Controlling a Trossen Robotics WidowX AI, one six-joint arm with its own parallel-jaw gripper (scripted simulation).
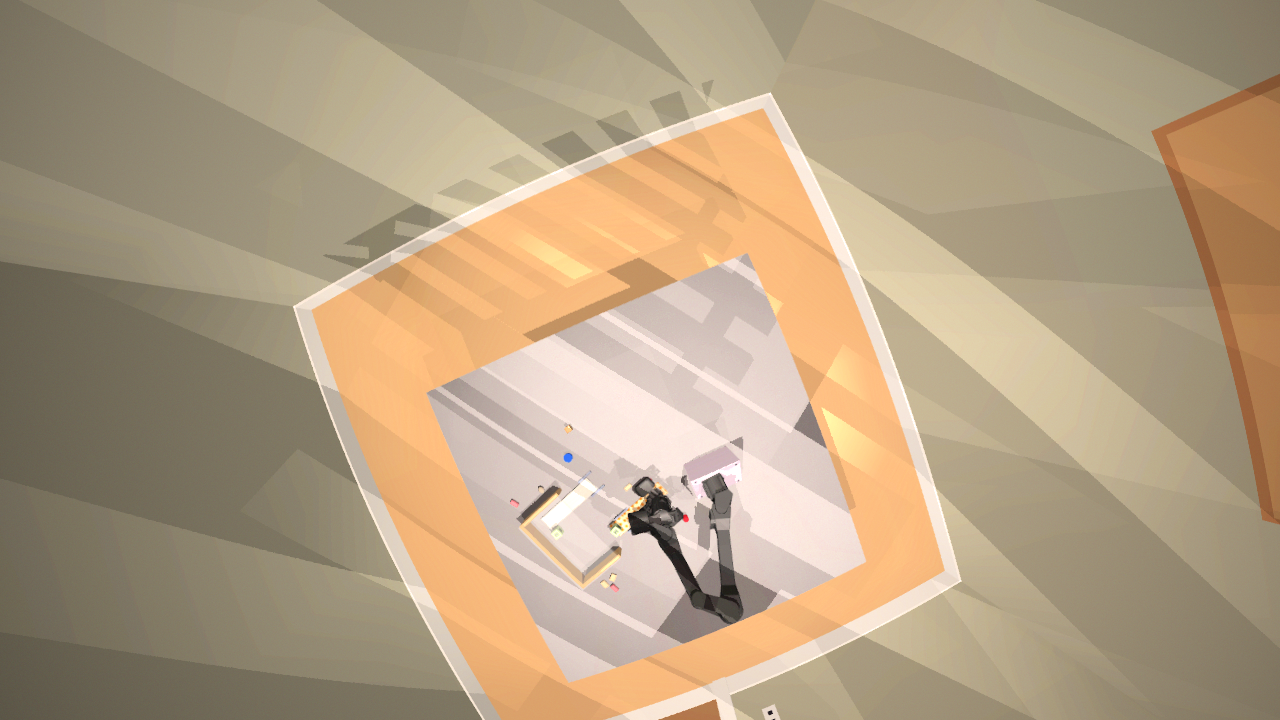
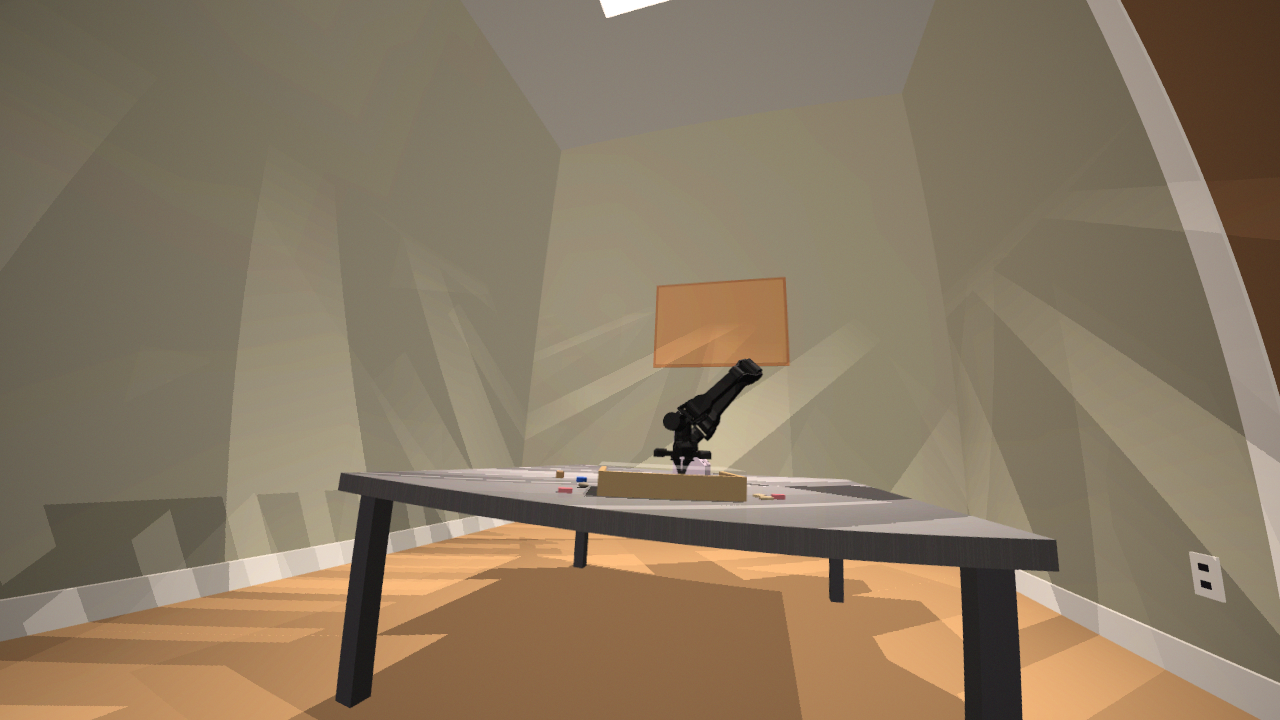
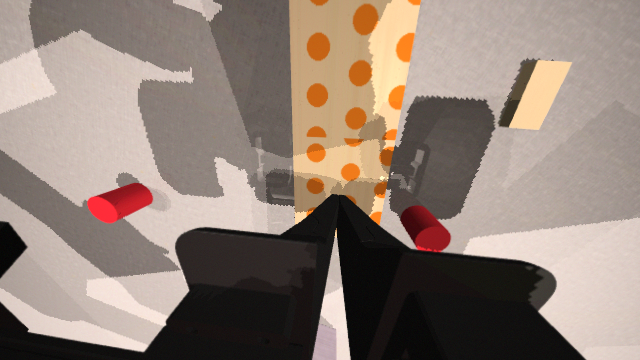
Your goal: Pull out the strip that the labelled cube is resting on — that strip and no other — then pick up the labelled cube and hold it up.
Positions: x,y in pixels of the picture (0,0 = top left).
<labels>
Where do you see a wooden tray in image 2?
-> At 615,479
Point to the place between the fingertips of my gripper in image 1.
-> At 657,492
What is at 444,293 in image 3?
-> My gripper.
</labels>
